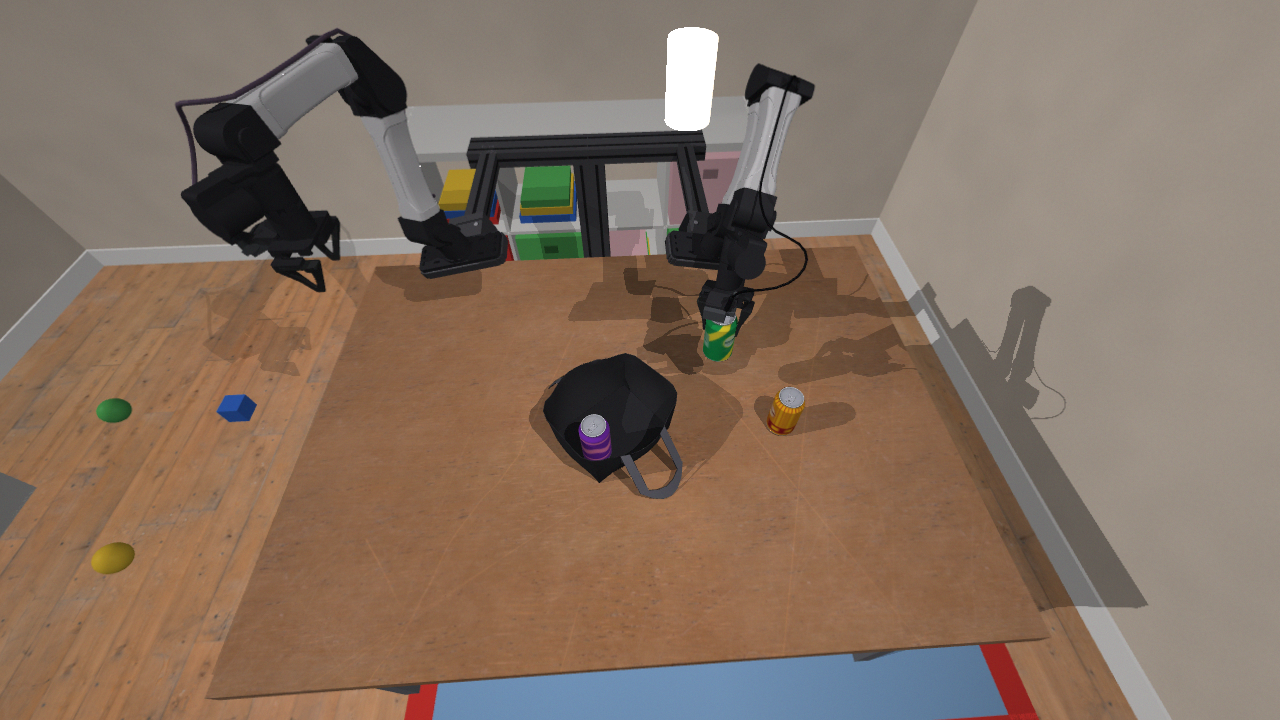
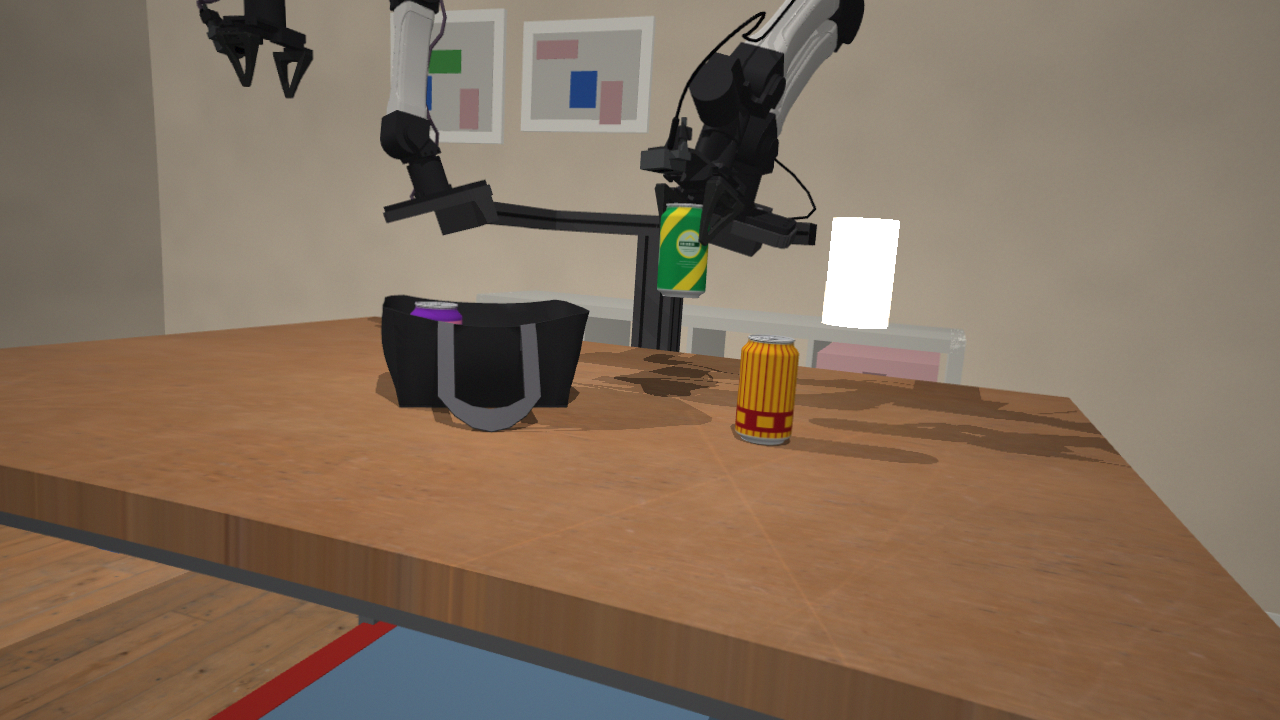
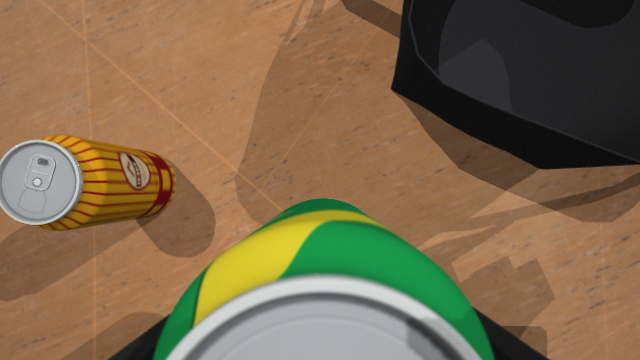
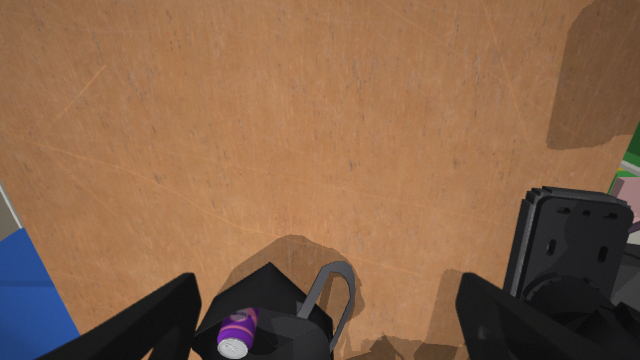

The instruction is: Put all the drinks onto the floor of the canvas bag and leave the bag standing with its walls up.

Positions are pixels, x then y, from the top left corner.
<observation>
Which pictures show my right gripper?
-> Image 1, image 2 and image 4 only.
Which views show my left gripper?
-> Image 1, image 2 and image 3 only.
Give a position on a black canvas bag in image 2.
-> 519, 354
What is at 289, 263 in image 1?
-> My right gripper.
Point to a black canvas bag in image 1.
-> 583, 387
</observation>
